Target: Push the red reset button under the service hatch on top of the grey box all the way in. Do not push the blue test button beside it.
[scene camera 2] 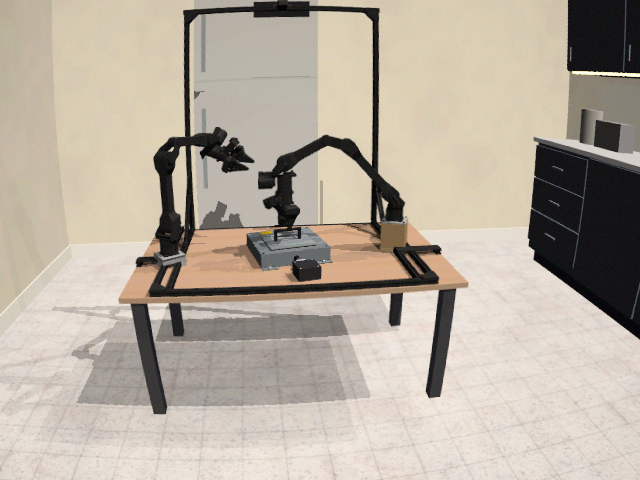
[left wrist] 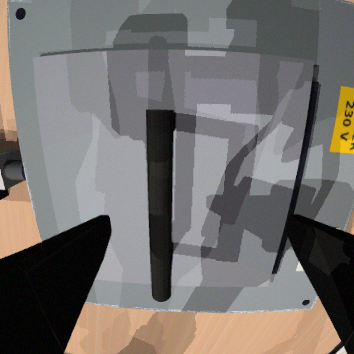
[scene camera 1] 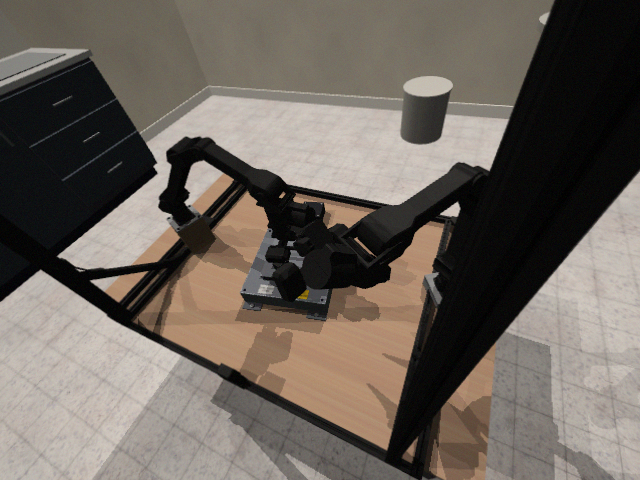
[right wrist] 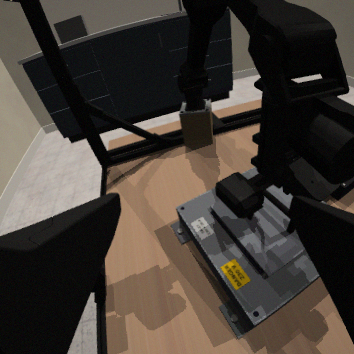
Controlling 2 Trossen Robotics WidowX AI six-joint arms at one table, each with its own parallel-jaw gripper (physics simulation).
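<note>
The grey box (scene camera 1: 254,281) (scene camera 2: 294,256) (left wrist: 29,95) (right wrist: 285,292) lies on the table. Its service hatch (left wrist: 120,165) (right wrist: 287,262) lies flat over the top, with an upright black handle (scene camera 2: 281,230) (left wrist: 160,200). Neither the red reset button nor the blue test button shows; the area under the hatch is hidden. My left gripper (scene camera 2: 289,225) (left wrist: 199,223) is open and points down over the hatch, the handle between its fingertips in the left wrist view, nearer the left-hand one; nothing is gripped. My right gripper (scene camera 2: 248,163) (right wrist: 206,203) is open and empty, high above the table at the picture's left in scene camera 2.
A small black block (scene camera 2: 307,270) with a stem stands beside the box. A yellow warning label (left wrist: 343,120) (right wrist: 235,274) is on the box top beyond the dark hatch edge. Black frame rails (scene camera 2: 294,288) run along the table (scene camera 1: 310,356), and frame posts (scene camera 2: 375,103) rise behind.
</note>
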